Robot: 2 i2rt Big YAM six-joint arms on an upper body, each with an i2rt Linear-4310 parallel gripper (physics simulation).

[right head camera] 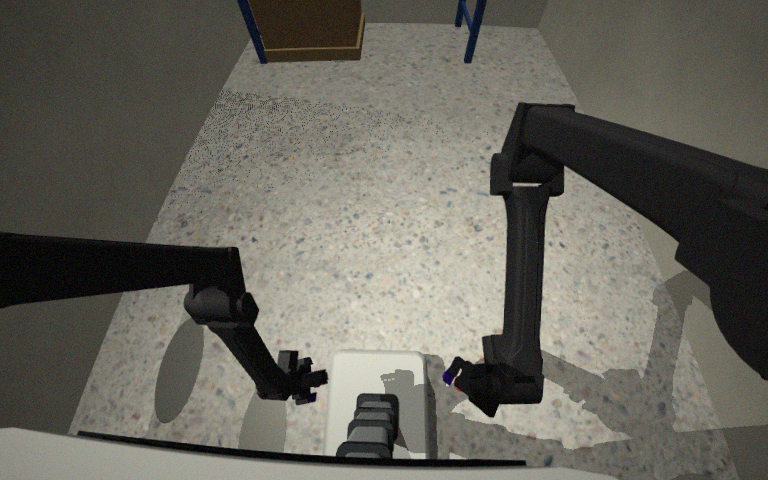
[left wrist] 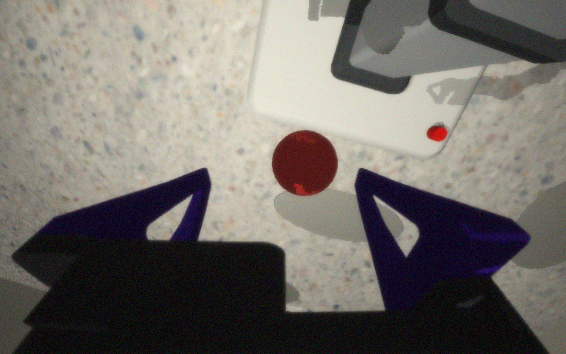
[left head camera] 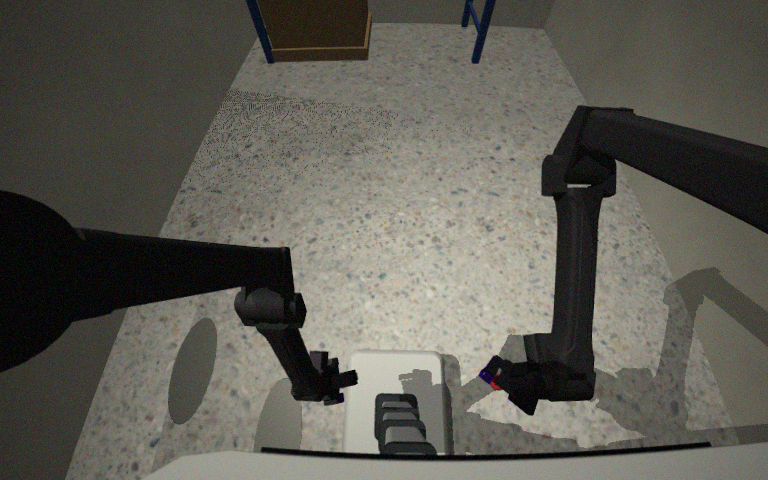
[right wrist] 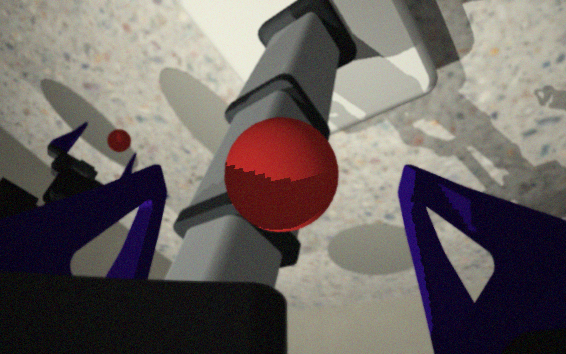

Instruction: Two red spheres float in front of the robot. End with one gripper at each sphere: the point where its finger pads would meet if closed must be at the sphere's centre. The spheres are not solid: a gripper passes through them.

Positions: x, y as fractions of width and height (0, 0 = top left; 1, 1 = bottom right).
Scene:
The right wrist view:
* my left gripper: 0.20, 0.39
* my right gripper: 0.50, 0.50
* grey segmented column: 0.41, 0.70

